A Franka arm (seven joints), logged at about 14 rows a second.
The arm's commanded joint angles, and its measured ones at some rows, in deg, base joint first. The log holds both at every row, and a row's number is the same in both.
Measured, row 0:
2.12 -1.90 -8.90 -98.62 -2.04 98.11 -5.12
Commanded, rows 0 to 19:
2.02 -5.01 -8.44 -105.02 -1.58 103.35 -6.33
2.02 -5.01 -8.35 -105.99 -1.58 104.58 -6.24
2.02 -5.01 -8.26 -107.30 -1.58 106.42 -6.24
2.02 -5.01 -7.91 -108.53 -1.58 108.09 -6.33
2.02 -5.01 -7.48 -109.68 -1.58 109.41 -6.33
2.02 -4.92 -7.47 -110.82 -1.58 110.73 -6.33
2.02 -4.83 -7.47 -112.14 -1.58 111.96 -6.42
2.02 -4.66 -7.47 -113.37 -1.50 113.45 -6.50
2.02 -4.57 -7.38 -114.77 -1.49 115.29 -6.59
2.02 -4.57 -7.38 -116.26 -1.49 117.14 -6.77
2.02 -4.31 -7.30 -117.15 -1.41 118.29 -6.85
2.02 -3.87 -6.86 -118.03 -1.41 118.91 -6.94
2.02 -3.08 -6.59 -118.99 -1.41 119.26 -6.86
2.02 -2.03 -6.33 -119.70 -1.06 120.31 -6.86
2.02 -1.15 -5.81 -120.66 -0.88 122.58 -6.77
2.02 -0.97 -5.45 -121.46 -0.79 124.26 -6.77
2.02 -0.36 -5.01 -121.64 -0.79 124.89 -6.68
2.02 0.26 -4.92 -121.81 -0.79 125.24 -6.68
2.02 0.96 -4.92 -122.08 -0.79 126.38 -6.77
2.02 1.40 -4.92 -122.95 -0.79 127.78 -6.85
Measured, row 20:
2.64 0.99 -5.29 -121.35 -2.04 125.21 -5.32
